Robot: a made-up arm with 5 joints. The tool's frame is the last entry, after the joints.
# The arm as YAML. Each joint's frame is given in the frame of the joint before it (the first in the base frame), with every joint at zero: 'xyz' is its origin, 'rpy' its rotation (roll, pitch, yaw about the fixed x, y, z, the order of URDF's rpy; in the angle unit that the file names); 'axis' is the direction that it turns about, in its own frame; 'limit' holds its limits. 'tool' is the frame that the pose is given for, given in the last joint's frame.
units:
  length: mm
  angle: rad
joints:
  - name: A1
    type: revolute
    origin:
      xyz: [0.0, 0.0, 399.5]
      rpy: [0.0, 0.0, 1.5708]
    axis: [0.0, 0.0, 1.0]
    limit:
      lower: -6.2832
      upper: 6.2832
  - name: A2
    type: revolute
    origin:
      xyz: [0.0, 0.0, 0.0]
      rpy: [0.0, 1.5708, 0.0]
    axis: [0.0, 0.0, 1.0]
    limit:
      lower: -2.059
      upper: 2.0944
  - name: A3
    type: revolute
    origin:
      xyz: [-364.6, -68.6, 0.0]
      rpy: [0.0, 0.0, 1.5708]
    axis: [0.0, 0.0, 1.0]
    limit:
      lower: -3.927
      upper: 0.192
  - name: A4
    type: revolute
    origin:
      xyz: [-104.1, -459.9, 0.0]
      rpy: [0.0, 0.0, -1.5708]
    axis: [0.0, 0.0, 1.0]
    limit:
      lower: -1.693
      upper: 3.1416
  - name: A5
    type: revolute
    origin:
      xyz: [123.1, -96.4, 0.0]
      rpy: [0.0, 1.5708, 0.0]
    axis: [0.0, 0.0, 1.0]
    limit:
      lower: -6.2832
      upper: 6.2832
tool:
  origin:
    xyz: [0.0, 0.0, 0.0]
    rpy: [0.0, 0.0, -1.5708]
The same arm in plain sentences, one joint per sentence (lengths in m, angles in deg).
The arm has five revolute joints in a row. What follows holds with every joint at zero, and every direction is one of the base frame's. Joint 1 is mounted 0.3995 m along +z from the base frame's origin and turns about +z, from -360.00 to 360.00 deg. Joint 2 is mounted at the same point as joint 1 and turns about +y, from -117.97 to 120.00 deg. Joint 3 is mounted 0.0686 m along +x and 0.3646 m along +z from joint 2 and turns about +y, from -225.00 to 11.00 deg. Joint 4 is mounted 0.1041 m along +x and 0.4599 m along -z from joint 3 and turns about +y, from -97.00 to 180.00 deg. Joint 5 is mounted 0.0964 m along +x and 0.1231 m along -z from joint 4 and turns about -z, from -360.00 to 360.00 deg. The tool frame, which is the frame that the pose is given for, is mounted at the same point as joint 5; its axes are the base frame's turned by roll 180.00, pitch 0.00 and yaw 0.00 deg (as in URDF: about the fixed x, then y, then z).
